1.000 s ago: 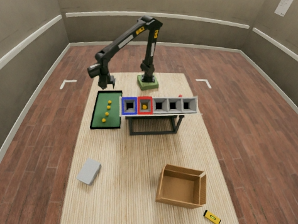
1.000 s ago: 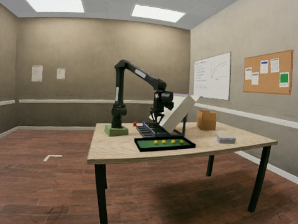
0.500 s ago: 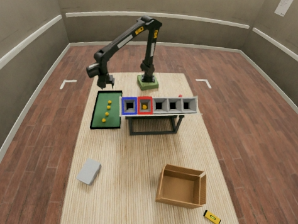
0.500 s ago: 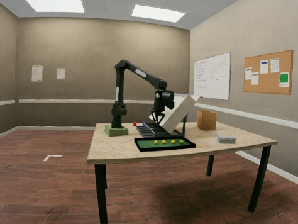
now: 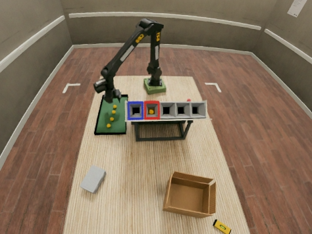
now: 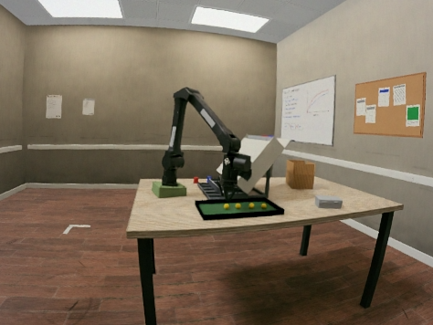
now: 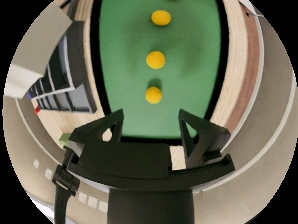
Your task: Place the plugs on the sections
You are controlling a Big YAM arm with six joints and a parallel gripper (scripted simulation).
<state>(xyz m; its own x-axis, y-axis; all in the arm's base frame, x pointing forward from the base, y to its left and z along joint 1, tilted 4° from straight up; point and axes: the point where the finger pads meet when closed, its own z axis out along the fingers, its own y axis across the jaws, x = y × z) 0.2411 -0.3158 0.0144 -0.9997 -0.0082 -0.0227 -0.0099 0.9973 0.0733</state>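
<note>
Right now my hand is 6 cm short of the green marble tray, 1 cm to the left of it and 5 cm above it. From my hand the other things lie so: yellow level 83 cm ahead, 58 cm to the left, 5 cm below; white cover 18 cm ahead, 32 cm to the left, 15 cm above; grey block 55 cm ahead, 6 cm to the right, 3 cm below.
</note>
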